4 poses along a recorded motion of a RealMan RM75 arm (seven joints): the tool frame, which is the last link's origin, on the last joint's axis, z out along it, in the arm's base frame.
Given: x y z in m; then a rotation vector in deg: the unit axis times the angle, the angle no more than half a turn.
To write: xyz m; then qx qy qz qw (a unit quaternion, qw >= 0). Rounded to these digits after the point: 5 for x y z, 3 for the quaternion.
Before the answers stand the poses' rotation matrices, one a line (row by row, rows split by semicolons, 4 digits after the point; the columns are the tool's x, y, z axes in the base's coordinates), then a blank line. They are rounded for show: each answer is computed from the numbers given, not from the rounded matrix.
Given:
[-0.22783 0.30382 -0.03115 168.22 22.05 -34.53]
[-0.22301 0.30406 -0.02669 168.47 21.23 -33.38]
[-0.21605 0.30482 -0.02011 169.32 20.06 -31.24]
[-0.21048 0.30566 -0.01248 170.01 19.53 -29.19]
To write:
0.8884 0.2704 -0.3709; 0.2228 -0.9605 -0.1667; -0.4014 0.0655 -0.9136
0.8959 0.2613 -0.3593; 0.2147 -0.9627 -0.1649; -0.3890 0.0706 -0.9185
0.9086 0.2462 -0.3375; 0.2044 -0.9666 -0.1548; -0.3643 0.0717 -0.9285
0.9184 0.2384 -0.3158; 0.2009 -0.9685 -0.1469; -0.3409 0.0715 -0.9374

[-0.22783 0.30382 -0.03115 0.970 0.127 -0.199 0.060]
[-0.22301 0.30406 -0.02669 0.972 0.122 -0.193 0.061]
[-0.21605 0.30482 -0.02011 0.975 0.116 -0.180 0.058]
[-0.21048 0.30566 -0.01248 0.978 0.112 -0.168 0.056]

